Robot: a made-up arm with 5 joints. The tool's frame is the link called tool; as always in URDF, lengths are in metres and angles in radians. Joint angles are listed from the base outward.
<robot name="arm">
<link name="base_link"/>
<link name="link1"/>
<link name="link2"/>
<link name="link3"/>
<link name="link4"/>
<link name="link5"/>
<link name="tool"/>
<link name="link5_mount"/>
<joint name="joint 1" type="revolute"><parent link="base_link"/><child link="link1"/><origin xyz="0 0 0.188" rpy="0 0 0"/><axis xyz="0 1 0"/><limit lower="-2.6" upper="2.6"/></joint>
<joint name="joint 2" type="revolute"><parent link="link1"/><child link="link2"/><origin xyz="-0.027 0.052 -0.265" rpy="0 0 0"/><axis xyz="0 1 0"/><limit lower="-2.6" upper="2.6"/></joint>
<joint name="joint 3" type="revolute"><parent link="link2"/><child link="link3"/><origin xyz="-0.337 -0.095 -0.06" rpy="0 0 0"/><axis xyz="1 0 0"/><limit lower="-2.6" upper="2.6"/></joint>
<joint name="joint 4" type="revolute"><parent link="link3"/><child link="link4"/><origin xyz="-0.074 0.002 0.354" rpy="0 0 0"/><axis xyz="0 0 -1"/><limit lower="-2.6" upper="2.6"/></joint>
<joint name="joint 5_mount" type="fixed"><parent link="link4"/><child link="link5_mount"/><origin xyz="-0.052 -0.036 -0.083" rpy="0 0 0"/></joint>
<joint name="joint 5" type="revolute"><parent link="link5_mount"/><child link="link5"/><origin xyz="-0.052 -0.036 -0.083" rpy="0 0 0"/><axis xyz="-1 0 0"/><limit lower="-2.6" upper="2.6"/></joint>
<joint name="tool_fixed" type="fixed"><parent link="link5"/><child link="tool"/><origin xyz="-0.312 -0.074 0.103" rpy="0 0 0"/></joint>
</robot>
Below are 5 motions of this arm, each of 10 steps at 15 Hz.
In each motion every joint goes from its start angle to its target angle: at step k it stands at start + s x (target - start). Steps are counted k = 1, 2, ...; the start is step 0. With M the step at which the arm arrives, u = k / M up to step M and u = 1 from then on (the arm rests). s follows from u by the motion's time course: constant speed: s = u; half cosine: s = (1 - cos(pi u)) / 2; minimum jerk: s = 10 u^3 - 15 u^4 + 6 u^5.
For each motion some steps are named. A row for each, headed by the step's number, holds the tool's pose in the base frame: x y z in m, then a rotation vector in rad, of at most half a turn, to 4 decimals.
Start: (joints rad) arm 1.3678 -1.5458 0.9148 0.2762 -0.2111
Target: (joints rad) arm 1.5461 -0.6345 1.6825 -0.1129 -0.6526
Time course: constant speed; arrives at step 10
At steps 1, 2, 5, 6, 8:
1: -1.1209 -0.3037 0.1395 1.2476 0.0316 -0.1933
2: -1.1184 -0.3162 0.1968 1.3592 0.1139 -0.2262
5: -1.0986 -0.3235 0.3619 1.6945 0.3087 -0.4004
6: -1.0880 -0.3160 0.4168 1.8026 0.3519 -0.4833
8: -1.0579 -0.2867 0.5295 2.0048 0.3975 -0.6842

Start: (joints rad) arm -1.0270 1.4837 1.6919 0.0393 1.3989
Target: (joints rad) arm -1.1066 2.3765 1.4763 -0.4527 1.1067
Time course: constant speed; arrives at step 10
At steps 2, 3, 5, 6, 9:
2: -0.5122 -0.3248 0.4353 0.2988 0.5552 -0.0908
3: -0.4857 -0.3266 0.4806 0.3045 0.5866 -0.0994
5: -0.4230 -0.3324 0.5646 0.3181 0.6501 -0.1113
6: -0.3871 -0.3365 0.6027 0.3264 0.6824 -0.1148
9: -0.2639 -0.3531 0.6986 0.3598 0.7822 -0.1177

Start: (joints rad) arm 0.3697 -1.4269 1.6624 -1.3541 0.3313
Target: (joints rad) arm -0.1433 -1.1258 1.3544 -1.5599 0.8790
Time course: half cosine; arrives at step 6
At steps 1, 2, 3, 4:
1: 0.1445 -0.3227 -0.6413 0.6041 -2.1000 1.4238
2: 0.1745 -0.3501 -0.6283 0.4538 -2.1986 1.3484
3: 0.2125 -0.3834 -0.6073 0.2523 -2.3321 1.2366
4: 0.2474 -0.4118 -0.5828 0.0556 -2.4637 1.1143

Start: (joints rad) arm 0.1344 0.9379 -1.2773 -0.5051 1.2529
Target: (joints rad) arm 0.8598 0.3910 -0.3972 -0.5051 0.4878
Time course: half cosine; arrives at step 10
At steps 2, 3, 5, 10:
2: -0.2266 0.1568 0.7291 -1.6863 0.5006 1.7934
3: -0.2042 0.1278 0.7474 -1.5356 0.5969 1.7028
5: -0.1544 0.0306 0.7893 -1.1274 0.8237 1.4520
10: -0.1292 -0.1773 0.8362 -0.4206 1.1137 0.9854

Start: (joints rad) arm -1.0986 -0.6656 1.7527 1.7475 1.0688
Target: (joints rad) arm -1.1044 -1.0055 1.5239 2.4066 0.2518
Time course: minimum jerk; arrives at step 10
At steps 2, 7, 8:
2: 0.0072 -0.4129 -0.3560 0.5122 0.0466 0.1600
7: 0.0357 -0.3506 -0.2917 1.1850 0.2115 -0.1526
8: 0.0391 -0.3385 -0.2821 1.2835 0.2234 -0.2005

